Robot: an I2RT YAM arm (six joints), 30 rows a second.
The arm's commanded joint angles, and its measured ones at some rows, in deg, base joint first. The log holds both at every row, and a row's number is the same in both.
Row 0, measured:
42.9, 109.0, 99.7, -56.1, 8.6, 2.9
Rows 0 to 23, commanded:
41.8, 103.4, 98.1, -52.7, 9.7, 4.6
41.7, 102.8, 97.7, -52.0, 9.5, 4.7
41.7, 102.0, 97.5, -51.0, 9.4, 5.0
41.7, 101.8, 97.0, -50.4, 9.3, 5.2
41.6, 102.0, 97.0, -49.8, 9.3, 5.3
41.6, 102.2, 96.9, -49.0, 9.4, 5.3
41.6, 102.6, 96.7, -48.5, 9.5, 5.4
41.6, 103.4, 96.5, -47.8, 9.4, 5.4
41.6, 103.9, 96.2, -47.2, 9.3, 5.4
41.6, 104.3, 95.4, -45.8, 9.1, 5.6
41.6, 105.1, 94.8, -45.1, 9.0, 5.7
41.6, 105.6, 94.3, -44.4, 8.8, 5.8
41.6, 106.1, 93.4, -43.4, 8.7, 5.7
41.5, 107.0, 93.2, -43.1, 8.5, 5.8
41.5, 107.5, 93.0, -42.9, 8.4, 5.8
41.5, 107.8, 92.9, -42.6, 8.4, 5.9
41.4, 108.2, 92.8, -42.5, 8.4, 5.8
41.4, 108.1, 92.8, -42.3, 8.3, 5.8
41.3, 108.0, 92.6, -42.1, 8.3, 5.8
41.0, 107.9, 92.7, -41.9, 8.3, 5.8
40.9, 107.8, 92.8, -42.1, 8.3, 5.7
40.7, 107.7, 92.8, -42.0, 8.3, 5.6
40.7, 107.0, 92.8, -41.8, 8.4, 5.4
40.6, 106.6, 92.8, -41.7, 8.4, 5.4
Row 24, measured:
41.3, 108.3, 92.6, -44.4, 8.6, 5.2
